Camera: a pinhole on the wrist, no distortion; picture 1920 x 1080 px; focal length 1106.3 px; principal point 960.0 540.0 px. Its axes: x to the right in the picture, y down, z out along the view. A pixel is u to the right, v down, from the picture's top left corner.
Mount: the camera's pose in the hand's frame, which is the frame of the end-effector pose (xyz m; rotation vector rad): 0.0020 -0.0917 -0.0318 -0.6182 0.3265 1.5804
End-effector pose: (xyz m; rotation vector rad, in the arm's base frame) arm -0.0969 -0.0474 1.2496 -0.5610 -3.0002 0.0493
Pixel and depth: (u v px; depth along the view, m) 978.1 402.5 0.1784
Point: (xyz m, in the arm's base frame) -0.0936 -0.0418 1.1341
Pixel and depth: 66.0 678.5 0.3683
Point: -0.0833 -0.2237 0.8213
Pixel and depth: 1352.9 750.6 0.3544
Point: 0.0826 0.0885 1.0559
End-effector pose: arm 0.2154 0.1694 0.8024 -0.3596 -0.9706 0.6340
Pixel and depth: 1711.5 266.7 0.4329
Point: -0.0549 0.4924 0.6843
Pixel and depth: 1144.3 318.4 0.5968
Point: -0.2471 0.4302 0.8396
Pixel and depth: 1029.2 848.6 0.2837
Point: -0.0109 0.1408 0.7718
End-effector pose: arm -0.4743 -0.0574 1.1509 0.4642 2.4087 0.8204
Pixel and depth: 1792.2 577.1 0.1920
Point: -0.3973 0.0413 1.2251
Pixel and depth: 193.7 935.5 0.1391
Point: -0.3549 -0.1097 1.0300
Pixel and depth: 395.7 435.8 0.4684
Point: -0.1524 0.1250 0.8264
